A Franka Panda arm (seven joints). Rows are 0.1 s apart.
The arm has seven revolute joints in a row. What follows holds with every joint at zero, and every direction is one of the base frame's.
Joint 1 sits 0.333 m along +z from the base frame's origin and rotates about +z.
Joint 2 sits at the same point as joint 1 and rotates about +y.
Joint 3 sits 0.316 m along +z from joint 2 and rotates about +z.
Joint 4 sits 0.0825 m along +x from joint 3 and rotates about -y.
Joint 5 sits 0.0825 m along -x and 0.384 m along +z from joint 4 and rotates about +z.
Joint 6 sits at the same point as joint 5 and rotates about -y.
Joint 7 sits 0.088 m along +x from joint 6 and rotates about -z.
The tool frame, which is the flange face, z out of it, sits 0.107 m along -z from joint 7; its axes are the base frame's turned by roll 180, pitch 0 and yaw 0 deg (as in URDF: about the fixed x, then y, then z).
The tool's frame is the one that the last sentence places.
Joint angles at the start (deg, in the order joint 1, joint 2, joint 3, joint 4, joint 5, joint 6, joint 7): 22.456 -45.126 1.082 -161.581 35.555 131.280 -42.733
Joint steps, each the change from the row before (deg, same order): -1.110 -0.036 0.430 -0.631 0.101 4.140 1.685; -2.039 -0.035 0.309 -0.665 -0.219 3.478 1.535; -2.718 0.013 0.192 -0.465 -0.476 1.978 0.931; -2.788 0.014 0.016 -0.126 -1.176 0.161 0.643
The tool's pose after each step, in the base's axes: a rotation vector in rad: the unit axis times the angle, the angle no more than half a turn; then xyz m. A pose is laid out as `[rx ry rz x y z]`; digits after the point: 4 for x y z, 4 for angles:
[-2.4902 -0.9528 -0.5285 0.3033 0.1351 0.4412]
[-2.5385 -0.8647 -0.5952 0.3105 0.1217 0.4415]
[-2.5832 -0.7855 -0.6386 0.3169 0.1054 0.4408]
[-2.6232 -0.7309 -0.6499 0.3215 0.0897 0.4399]

